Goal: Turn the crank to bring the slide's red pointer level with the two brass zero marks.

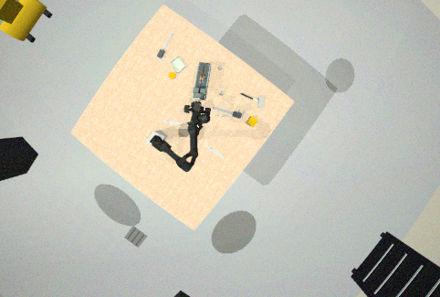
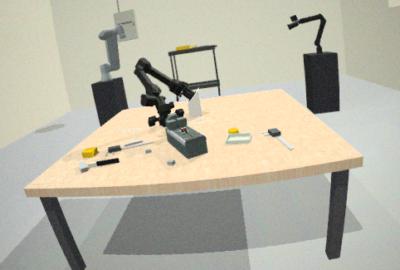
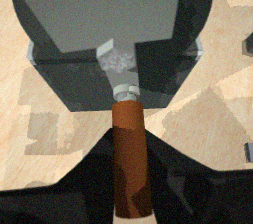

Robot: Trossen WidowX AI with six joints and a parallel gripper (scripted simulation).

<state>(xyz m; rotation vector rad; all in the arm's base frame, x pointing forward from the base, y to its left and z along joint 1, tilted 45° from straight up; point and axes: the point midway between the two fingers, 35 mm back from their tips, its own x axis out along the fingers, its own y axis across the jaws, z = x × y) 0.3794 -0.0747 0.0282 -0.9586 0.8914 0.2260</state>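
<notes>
My gripper tip is now 3 cm below the brown crank handle, 1 cm to the left of it and 1 cm past it. From my gripper tip the other things lie so: crank: 4 cm above; red pointer: 16 cm ahead, 10 cm to the left, 5 cm above; yellow disc: 30 cm to the left, 3 cm ahead, 2 cm below.
</notes>
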